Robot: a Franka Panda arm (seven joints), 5 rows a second.
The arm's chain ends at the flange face. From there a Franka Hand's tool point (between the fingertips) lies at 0.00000 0.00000 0.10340 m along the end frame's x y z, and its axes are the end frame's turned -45 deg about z.
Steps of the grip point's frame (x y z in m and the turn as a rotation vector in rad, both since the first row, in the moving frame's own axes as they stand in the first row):
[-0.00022, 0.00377, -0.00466, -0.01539, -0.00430, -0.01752]
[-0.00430, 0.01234, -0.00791, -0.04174, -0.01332, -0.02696]
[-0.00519, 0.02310, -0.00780, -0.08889, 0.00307, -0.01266]
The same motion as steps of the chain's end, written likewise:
[0.00169, 0.00139, -0.00465, -0.01392, 0.00784, -0.01752]
[0.00355, 0.00777, -0.00781, -0.03893, 0.02010, -0.02696]
[0.00591, 0.01378, -0.00739, -0.06068, 0.06503, -0.01266]

